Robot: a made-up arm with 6 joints.
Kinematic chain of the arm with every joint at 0, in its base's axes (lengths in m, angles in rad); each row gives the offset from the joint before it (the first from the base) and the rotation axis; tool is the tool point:
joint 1: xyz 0 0 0.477 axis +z
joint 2: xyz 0 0 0 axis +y
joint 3: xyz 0 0 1.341 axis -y
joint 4: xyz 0 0 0 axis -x
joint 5: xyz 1.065 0 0 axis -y
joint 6: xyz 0 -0.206 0 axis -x
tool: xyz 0 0 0
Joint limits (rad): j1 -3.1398..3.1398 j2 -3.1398..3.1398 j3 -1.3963..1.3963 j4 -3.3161..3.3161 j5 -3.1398..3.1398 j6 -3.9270..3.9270
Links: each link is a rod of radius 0.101 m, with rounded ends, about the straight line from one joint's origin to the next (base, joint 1, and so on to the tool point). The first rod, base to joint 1, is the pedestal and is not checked.
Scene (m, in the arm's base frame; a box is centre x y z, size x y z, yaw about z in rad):
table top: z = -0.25
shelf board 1: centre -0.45 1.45 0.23 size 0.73 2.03 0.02 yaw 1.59
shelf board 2: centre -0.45 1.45 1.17 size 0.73 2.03 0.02 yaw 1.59
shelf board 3: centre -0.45 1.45 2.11 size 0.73 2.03 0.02 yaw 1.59
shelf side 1: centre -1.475 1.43 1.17 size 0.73 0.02 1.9 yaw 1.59
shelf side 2: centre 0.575 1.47 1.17 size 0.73 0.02 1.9 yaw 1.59
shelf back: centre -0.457 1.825 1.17 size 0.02 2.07 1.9 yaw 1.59
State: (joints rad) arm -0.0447 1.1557 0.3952 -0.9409 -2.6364 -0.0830
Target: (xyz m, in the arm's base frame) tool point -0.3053 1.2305 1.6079
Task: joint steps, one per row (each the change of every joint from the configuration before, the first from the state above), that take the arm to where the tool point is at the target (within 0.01 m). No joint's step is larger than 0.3 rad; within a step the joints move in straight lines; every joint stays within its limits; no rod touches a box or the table.
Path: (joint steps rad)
1: 0.2315 -0.2465 -0.0732 0.0102 0.0718 0.1315
2: 0.2315 -0.2464 -0.0732 0.0102 0.0717 0.1315
3: 0.2316 -0.2465 -0.0732 0.0102 0.0718 0.1314
4: 0.2315 -0.2465 -0.0731 0.0102 0.0717 0.1315
5: 0.2315 -0.2464 -0.0732 0.0102 0.0718 0.1315
6: 0.2509 0.0757 0.0405 -0.1196 -0.1196 -0.2191
7: 0.2508 0.0757 0.0406 -0.1197 -0.1196 -0.2192
8: 0.2508 0.0757 0.0405 -0.1197 -0.1196 -0.2191

